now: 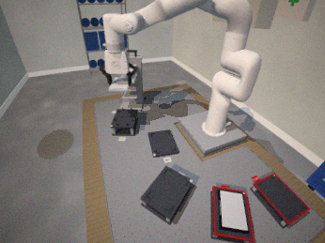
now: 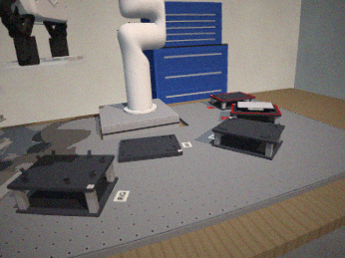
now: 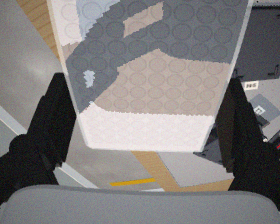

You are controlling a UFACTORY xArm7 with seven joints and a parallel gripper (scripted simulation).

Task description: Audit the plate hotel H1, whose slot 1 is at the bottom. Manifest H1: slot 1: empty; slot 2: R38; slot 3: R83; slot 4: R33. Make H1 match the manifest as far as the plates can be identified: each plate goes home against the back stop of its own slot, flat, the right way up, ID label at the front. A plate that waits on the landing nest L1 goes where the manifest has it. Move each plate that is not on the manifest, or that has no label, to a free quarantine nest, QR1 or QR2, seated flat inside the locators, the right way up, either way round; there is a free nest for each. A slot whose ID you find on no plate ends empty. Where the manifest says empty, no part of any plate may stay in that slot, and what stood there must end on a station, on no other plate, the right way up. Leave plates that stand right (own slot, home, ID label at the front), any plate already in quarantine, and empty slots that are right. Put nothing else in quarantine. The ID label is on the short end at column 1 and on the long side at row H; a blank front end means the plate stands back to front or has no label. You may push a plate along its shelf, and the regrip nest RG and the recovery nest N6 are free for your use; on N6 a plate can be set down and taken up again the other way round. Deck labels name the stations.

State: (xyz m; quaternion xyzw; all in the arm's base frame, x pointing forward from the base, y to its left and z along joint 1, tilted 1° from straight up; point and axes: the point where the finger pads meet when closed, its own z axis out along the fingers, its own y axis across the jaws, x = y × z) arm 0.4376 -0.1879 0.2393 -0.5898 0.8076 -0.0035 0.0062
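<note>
My hand is 10 mm to the left of the raised regrip nest RG and 210 mm above it. From my hand the other things lie so: white well plate: 10 mm to the right, 10 mm below; then plate labelled R83: 60 mm behind, 190 mm to the right, 60 mm below; then RG label: 30 mm ahead, 90 mm to the left, 270 mm below.
</note>
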